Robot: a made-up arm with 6 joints.
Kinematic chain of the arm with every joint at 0, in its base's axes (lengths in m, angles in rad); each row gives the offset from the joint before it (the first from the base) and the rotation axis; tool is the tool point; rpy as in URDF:
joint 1: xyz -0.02 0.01 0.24 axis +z
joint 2: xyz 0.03 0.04 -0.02 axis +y
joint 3: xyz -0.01 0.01 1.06 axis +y
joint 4: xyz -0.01 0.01 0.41 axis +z
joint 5: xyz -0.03 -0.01 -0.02 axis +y
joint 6: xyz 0 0 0.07 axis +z
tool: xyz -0.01 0.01 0.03 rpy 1.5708 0 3.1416
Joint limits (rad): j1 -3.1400..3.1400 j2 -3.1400..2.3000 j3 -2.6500..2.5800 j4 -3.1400..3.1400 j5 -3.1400..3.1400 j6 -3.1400..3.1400
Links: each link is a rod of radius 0.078 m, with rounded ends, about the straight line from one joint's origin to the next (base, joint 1, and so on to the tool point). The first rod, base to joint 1, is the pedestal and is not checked.
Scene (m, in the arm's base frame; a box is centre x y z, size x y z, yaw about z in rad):
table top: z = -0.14
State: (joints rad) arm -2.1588 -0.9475 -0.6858 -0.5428 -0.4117 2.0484
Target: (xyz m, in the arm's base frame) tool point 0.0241 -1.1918 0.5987
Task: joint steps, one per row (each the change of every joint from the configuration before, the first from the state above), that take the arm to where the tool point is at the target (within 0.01 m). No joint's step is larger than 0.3 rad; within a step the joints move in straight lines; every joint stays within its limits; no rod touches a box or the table.
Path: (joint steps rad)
1: 0.0610 0.2898 -0.0576 -0.0020 -0.0283 -0.0036
2: 0.0610 0.2897 -0.0576 -0.0021 -0.0283 -0.0037
3: 0.0610 0.2898 -0.0575 -0.0020 -0.0282 -0.0036
4: 0.0609 0.2898 -0.0576 -0.0020 -0.0283 -0.0037
5: 0.0610 0.2897 -0.0576 -0.0020 -0.0283 -0.0036
6: 0.0610 0.2898 -0.0576 -0.0021 -0.0283 -0.0037
7: 0.0610 0.2897 -0.0575 -0.0020 -0.0283 -0.0036
8: 0.0610 0.2898 -0.0576 -0.0020 -0.0283 -0.0037
9: 0.0610 0.2898 -0.0576 -0.0020 -0.0282 -0.0036

